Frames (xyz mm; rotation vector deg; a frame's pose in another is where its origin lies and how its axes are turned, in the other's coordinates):
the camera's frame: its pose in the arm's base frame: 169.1 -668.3 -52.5 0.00 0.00 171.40
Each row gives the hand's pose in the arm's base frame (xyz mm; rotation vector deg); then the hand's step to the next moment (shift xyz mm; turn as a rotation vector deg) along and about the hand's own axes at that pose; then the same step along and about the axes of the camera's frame.
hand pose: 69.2 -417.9 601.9 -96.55 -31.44 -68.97
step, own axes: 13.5 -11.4 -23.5 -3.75 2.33 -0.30
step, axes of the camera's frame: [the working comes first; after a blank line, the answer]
step, axes of the arm's base frame: -14.3 -17.9 18.4 0.14 -0.68 -4.37

11.5 19.9 18.4 -0.24 0.65 -4.37
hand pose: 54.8 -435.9 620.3 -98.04 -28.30 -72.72
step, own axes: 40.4 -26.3 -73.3 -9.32 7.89 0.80
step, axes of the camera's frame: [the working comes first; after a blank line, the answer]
step, axes of the arm's base frame: -43.1 -56.8 51.2 2.75 -1.43 -11.84

34.1 62.6 51.2 -2.93 1.01 -11.84
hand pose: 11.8 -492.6 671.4 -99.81 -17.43 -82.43
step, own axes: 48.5 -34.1 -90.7 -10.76 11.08 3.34
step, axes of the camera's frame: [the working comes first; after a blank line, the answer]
step, axes of the arm's base frame: -69.9 -59.1 58.0 6.13 -1.14 -14.52

60.3 68.9 58.0 -6.23 0.21 -14.52
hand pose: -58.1 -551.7 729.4 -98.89 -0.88 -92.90
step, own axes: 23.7 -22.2 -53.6 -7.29 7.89 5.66
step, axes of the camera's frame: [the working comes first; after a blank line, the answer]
step, axes of the arm's base frame: -51.8 -23.0 26.8 7.23 0.71 -9.73

47.8 30.4 26.8 -7.04 -1.78 -9.73
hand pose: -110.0 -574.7 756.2 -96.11 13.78 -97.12
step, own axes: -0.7 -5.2 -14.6 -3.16 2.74 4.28
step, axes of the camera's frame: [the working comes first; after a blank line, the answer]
step, axes of the arm's base frame: -15.5 -1.0 0.6 4.58 1.44 -3.57

15.2 3.3 0.6 -4.32 -2.11 -3.57
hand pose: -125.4 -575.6 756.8 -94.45 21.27 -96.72
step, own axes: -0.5 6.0 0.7 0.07 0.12 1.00
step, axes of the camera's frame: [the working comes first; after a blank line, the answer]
step, axes of the arm's base frame: 2.4 -3.6 -4.2 0.99 0.15 0.11

-2.9 3.2 -4.2 -0.96 -0.30 0.11
